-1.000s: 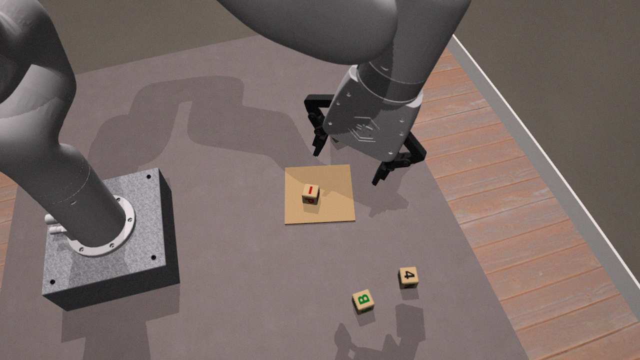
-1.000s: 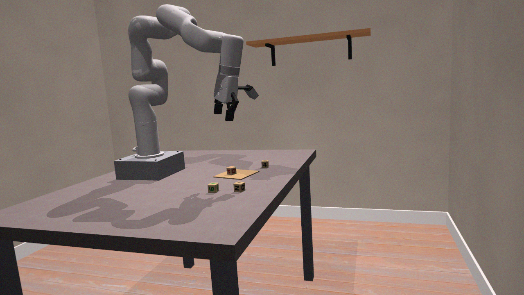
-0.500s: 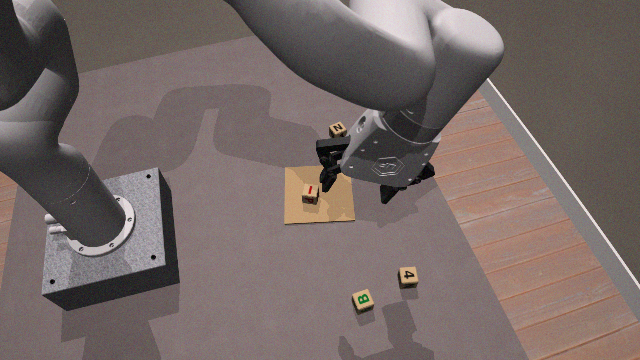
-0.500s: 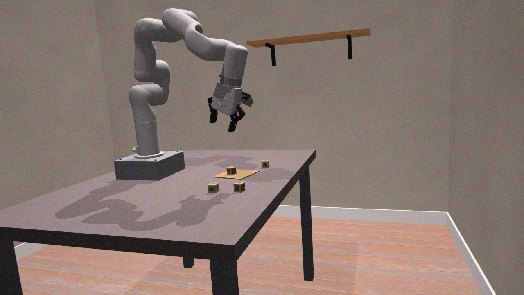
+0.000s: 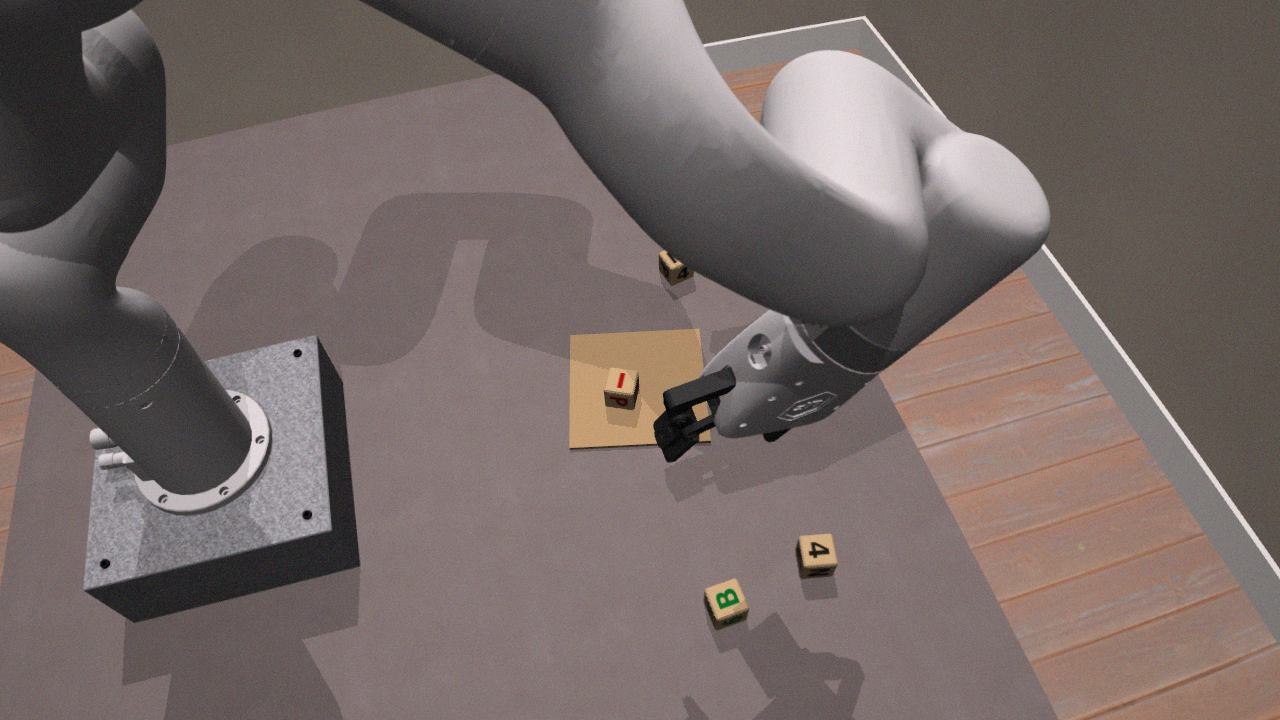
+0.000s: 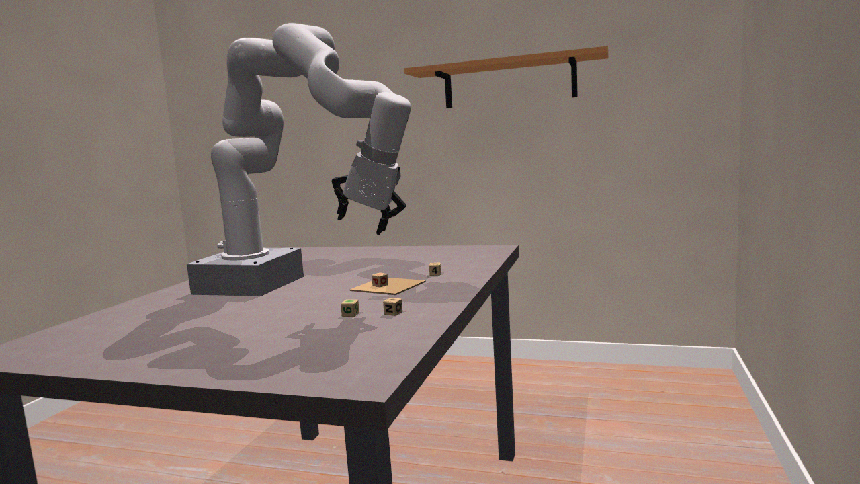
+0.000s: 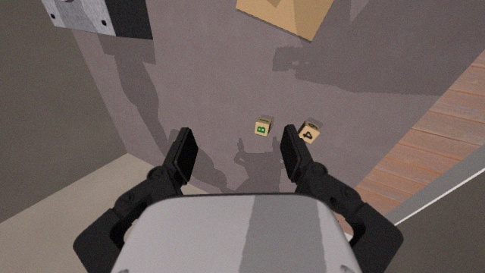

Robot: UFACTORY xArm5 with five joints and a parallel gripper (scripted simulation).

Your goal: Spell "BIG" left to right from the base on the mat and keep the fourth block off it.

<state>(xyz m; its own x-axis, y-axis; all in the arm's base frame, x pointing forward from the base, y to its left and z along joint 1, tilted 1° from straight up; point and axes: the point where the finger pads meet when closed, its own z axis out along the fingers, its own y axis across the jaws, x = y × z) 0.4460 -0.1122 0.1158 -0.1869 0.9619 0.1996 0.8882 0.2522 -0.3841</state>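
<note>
The G block is 90 mm ahead of my hand, 40 mm to the right of it and 180 mm below it. From my hand the other things lie so: tan mat: 40 mm behind, 170 mm to the left, 190 mm below; B block: 70 mm to the right, 180 mm below.
</note>
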